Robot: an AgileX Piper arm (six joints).
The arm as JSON. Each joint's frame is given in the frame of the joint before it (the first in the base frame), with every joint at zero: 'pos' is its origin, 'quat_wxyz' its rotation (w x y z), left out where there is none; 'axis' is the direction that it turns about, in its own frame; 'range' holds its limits. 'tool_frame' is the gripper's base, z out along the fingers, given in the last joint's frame.
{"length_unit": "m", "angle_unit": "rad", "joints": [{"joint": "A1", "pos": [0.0, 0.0, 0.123], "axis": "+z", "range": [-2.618, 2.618]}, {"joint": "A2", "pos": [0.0, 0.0, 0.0], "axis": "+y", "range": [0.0, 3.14]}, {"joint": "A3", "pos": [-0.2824, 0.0, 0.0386], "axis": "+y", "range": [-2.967, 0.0]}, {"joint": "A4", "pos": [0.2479, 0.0, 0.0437], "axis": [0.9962, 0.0, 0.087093], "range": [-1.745, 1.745]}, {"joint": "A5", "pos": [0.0, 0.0, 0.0], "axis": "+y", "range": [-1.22, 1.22]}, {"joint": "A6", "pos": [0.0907, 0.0, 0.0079], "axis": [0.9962, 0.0, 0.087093], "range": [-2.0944, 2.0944]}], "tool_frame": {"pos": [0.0, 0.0, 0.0], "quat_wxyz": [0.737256, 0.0, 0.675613, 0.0]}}
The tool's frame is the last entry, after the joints.
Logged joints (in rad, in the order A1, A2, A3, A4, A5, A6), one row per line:
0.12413, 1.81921, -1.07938, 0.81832, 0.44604, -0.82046
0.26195, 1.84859, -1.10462, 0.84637, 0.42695, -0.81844
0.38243, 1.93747, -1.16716, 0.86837, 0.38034, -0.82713
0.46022, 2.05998, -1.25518, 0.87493, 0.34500, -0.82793
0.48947, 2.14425, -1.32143, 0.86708, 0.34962, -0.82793
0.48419, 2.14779, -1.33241, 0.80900, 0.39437, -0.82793
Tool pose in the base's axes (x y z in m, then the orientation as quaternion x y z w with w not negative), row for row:
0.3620, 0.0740, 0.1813, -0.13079, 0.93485, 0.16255, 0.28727
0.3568, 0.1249, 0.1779, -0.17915, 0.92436, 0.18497, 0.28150
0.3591, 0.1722, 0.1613, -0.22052, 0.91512, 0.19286, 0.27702
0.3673, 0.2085, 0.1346, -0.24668, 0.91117, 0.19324, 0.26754
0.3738, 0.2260, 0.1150, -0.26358, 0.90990, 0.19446, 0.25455
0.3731, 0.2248, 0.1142, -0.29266, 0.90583, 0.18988, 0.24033
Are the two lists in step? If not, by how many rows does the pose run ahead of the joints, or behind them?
They are in step.
